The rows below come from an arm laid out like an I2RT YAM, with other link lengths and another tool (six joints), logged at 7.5 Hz.
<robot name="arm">
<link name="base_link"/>
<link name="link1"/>
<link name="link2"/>
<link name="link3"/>
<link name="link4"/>
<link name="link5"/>
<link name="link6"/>
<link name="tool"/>
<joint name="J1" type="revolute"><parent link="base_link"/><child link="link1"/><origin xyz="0 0 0.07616" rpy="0 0 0"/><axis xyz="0 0 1"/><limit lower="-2.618" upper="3.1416"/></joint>
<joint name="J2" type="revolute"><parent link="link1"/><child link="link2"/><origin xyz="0.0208 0.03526 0.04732" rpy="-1.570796 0 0"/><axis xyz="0 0 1"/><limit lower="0" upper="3.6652"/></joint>
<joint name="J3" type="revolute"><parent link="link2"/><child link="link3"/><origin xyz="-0.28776 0 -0.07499" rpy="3.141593 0 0"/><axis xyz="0 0 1"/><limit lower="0" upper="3.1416"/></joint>
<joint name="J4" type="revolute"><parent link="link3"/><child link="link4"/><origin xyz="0.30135 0.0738 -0.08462" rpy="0 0 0"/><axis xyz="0 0 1"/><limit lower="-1.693" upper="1.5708"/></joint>
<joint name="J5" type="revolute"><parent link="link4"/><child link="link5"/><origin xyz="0.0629 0.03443 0.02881" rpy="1.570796 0 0"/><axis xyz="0 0 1"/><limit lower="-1.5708" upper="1.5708"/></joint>
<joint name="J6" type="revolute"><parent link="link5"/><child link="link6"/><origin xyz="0.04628 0 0.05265" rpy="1.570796 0 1.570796"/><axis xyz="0 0 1"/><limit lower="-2.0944" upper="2.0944"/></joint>
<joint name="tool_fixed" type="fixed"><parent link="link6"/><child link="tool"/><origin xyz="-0.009 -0.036 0.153" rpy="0.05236 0 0.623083"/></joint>
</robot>
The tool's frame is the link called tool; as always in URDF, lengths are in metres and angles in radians.
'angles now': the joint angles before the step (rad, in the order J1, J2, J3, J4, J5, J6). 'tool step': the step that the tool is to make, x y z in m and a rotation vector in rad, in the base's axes. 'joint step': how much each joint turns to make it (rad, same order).
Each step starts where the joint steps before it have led.
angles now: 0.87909, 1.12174, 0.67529, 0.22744, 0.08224, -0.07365
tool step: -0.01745, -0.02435, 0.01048, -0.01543, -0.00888, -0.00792
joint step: -0.00145, -0.13845, -0.03517, -0.10819, 0.00997, -0.01491
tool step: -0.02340, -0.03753, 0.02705, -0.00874, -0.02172, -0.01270
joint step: -0.01748, -0.20081, -0.00221, -0.18915, 0.00017, -0.02283
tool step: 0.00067, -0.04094, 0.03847, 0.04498, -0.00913, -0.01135
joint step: -0.16404, -0.11795, 0.05834, -0.13804, -0.15473, -0.00446
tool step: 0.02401, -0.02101, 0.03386, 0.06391, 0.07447, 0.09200
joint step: -0.30702, 0.08867, 0.14237, -0.08040, -0.40930, 0.01745
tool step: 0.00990, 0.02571, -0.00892, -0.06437, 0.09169, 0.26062
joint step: -0.09935, 0.24117, 0.16959, -0.14173, -0.33435, -0.17164
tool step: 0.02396, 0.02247, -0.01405, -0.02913, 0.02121, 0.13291
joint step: -0.00080, 0.20181, 0.11005, -0.03114, -0.10886, -0.12402
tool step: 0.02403, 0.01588, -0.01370, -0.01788, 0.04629, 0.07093
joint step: 0.00510, 0.16162, 0.10551, -0.04812, -0.05255, -0.06770
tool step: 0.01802, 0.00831, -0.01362, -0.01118, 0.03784, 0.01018
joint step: 0.00546, 0.08523, 0.04440, -0.00244, -0.00395, -0.00463
